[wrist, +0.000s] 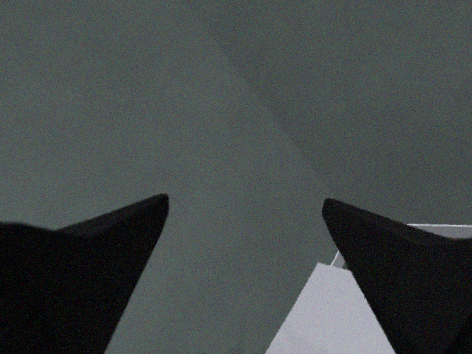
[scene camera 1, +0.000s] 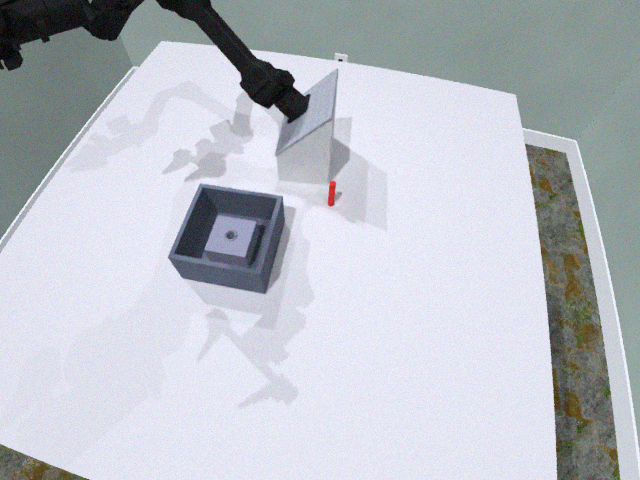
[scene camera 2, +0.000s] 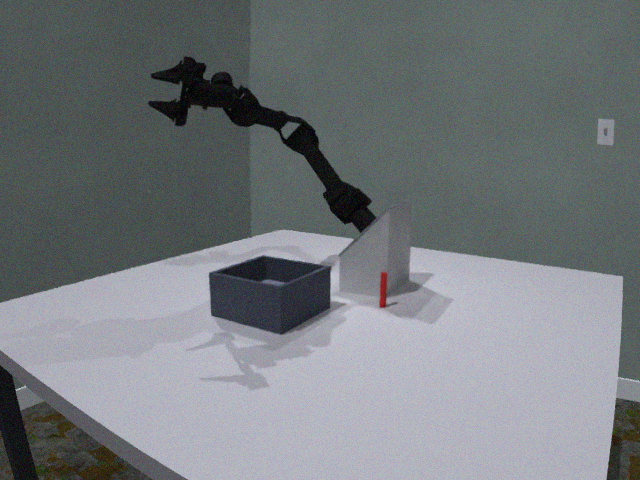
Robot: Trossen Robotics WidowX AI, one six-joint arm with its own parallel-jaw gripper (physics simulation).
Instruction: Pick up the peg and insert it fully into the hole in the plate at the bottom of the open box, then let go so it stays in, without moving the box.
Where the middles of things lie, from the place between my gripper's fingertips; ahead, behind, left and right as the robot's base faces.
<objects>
The dark blue-grey box (scene camera 1: 187,255) lies 46 cm below my hand, 33 cm to the left of it and 4 cm behind it. Round my hand: pale plate (scene camera 1: 232,241): 47 cm below, 33 cm to the left, 4 cm behind.
</objects>
